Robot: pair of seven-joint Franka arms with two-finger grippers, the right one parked.
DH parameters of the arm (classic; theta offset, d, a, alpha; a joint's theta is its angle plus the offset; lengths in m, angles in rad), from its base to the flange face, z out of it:
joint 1: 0 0.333 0 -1.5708
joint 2: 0 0 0 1.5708
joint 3: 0 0.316 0.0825 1.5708
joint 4: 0 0 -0.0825 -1.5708
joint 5: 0 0.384 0 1.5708
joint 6: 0 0 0.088 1.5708
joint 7: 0 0.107 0 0
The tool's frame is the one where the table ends.
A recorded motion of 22 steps. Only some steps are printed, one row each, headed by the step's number.
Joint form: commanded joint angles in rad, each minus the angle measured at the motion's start. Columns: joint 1, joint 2, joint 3, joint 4, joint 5, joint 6, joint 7.
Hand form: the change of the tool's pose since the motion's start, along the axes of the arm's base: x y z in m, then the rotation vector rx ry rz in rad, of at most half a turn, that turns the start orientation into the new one. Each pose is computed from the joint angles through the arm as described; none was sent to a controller.
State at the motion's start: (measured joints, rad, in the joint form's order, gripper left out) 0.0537 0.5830 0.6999 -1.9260 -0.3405 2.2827 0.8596
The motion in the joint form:
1: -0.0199 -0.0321 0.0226 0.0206 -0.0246 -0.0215 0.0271
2: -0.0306 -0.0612 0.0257 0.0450 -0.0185 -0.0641 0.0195
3: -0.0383 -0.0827 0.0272 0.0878 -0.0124 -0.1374 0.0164
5: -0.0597 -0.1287 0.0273 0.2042 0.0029 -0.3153 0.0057
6: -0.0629 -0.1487 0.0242 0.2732 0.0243 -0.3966 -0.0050
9: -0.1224 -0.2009 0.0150 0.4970 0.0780 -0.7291 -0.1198
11: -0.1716 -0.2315 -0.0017 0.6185 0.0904 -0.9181 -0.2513
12: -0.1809 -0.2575 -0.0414 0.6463 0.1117 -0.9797 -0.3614
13: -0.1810 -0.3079 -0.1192 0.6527 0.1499 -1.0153 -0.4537
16: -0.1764 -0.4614 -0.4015 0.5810 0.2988 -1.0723 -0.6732
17: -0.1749 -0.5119 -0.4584 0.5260 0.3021 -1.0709 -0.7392
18: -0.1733 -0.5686 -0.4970 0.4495 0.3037 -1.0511 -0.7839
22: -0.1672 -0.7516 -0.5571 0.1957 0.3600 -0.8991 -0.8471
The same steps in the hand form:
1: 0.0089 0.0005 0.0263 -0.0039 -0.0484 -0.0164
2: 0.0186 -0.0046 0.0472 -0.0179 -0.0659 -0.0256
3: 0.0299 -0.0106 0.0694 -0.0462 -0.0698 -0.0420
5: 0.0567 -0.0299 0.1280 -0.1042 -0.0759 -0.0911
6: 0.0673 -0.0369 0.1620 -0.1105 -0.0761 -0.1155
9: 0.0932 -0.0983 0.2643 -0.1628 -0.0086 -0.1407
11: 0.0993 -0.1514 0.3200 -0.1875 0.0374 -0.1053
12: 0.0988 -0.1774 0.3381 -0.1851 0.0639 -0.0494
13: 0.0964 -0.2099 0.3591 -0.1758 0.0716 -0.0337
16: 0.0779 -0.3216 0.3945 -0.0962 0.1186 -0.0685
17: 0.0664 -0.3468 0.3967 -0.0970 0.1253 -0.0577
18: 0.0529 -0.3630 0.3939 -0.0990 0.1277 -0.0500
22: 0.0127 -0.3782 0.3815 -0.0505 0.0529 -0.0403

